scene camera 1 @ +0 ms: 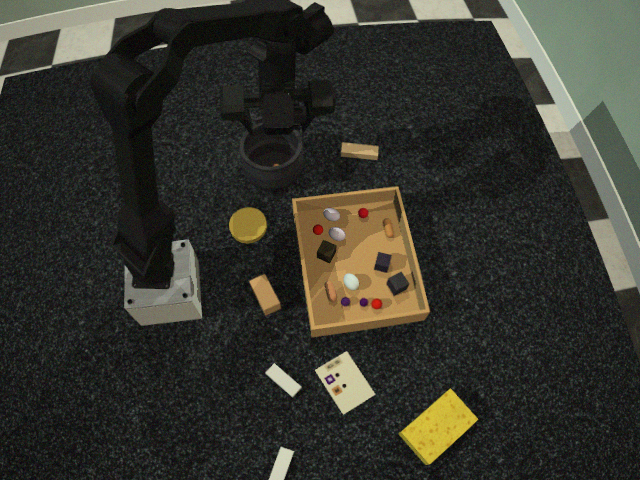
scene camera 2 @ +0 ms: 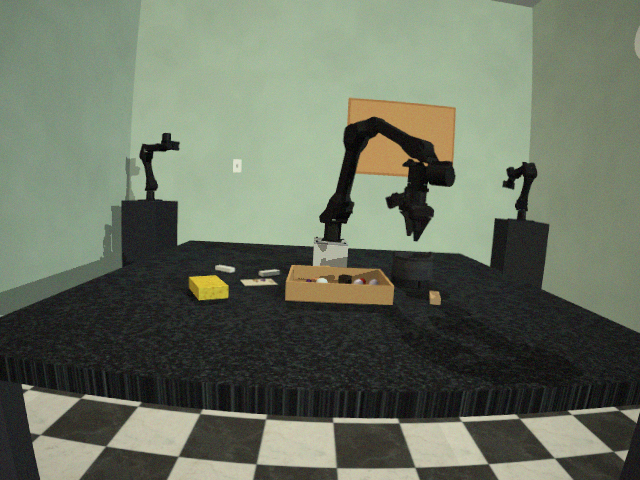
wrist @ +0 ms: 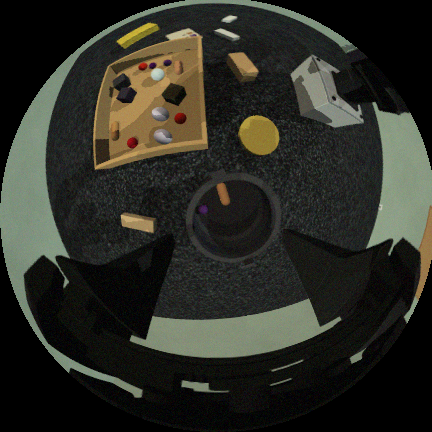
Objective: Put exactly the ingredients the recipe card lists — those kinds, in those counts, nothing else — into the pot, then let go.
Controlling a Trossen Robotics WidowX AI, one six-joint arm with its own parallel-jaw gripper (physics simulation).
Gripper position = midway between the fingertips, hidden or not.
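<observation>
Wooden block [scene camera 1: 261, 287]. Wooden tray [scene camera 1: 365, 237]. Dark pot [scene camera 2: 409, 269]. The gripper [scene camera 2: 412, 238]. Wrist view: the gripper [wrist: 229, 236]. Dark pot [wrist: 238, 231]. Wooden tray [wrist: 135, 120].
</observation>
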